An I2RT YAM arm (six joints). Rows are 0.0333 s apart.
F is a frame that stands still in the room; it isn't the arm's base.
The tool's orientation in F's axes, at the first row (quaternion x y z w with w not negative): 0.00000 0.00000 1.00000 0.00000
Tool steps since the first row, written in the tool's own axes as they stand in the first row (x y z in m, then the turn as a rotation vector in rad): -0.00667 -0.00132 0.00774 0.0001 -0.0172 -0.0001; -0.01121 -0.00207 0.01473 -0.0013 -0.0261 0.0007; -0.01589 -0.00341 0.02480 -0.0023 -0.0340 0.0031; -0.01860 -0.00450 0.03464 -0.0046 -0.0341 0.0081; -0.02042 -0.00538 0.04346 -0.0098 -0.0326 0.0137; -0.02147 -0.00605 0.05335 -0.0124 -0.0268 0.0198; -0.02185 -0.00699 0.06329 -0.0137 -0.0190 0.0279; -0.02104 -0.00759 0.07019 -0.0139 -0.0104 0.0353; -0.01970 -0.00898 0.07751 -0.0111 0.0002 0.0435; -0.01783 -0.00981 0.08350 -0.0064 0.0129 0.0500; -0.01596 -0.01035 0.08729 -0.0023 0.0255 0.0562; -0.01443 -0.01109 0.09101 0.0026 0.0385 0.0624
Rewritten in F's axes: 0.00667 0.00132 0.00774 -0.0001 0.0172 -0.0001; 0.01121 0.00207 0.01473 0.0013 0.0261 0.0007; 0.01589 0.00341 0.02480 0.0023 0.0340 0.0031; 0.01860 0.00450 0.03464 0.0046 0.0341 0.0081; 0.02042 0.00538 0.04346 0.0098 0.0326 0.0137; 0.02147 0.00605 0.05335 0.0124 0.0268 0.0198; 0.02185 0.00699 0.06329 0.0137 0.0190 0.0279; 0.02104 0.00759 0.07019 0.0139 0.0104 0.0353; 0.01970 0.00898 0.07751 0.0111 -0.0002 0.0435; 0.01783 0.00981 0.08350 0.0064 -0.0129 0.0500; 0.01596 0.01035 0.08729 0.0023 -0.0255 0.0562; 0.01443 0.01109 0.09101 -0.0026 -0.0385 0.0624
